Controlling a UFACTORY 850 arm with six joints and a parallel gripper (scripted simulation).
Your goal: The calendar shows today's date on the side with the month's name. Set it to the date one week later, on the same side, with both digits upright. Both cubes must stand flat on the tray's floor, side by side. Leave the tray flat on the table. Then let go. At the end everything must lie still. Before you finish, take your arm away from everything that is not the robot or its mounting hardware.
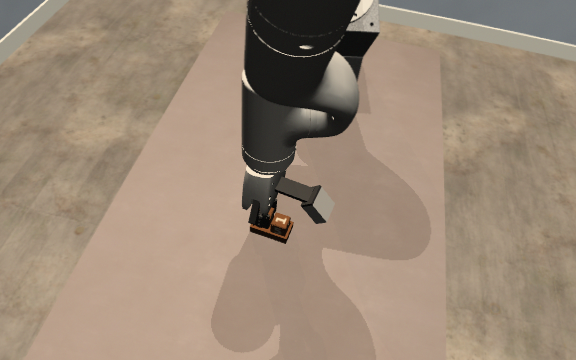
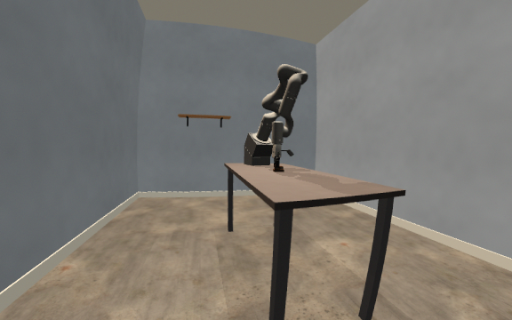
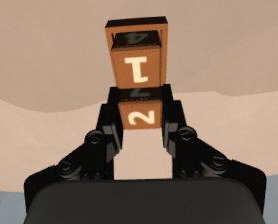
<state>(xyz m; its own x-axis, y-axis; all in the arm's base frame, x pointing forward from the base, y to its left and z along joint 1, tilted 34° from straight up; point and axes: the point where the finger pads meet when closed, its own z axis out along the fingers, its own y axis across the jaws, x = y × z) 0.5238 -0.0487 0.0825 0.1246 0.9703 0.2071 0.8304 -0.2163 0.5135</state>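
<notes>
Now: hand 4 cm above the wooden tray and 2 cm to the right of it. Also, from my hand: wooden cube: 2 cm below.
</notes>
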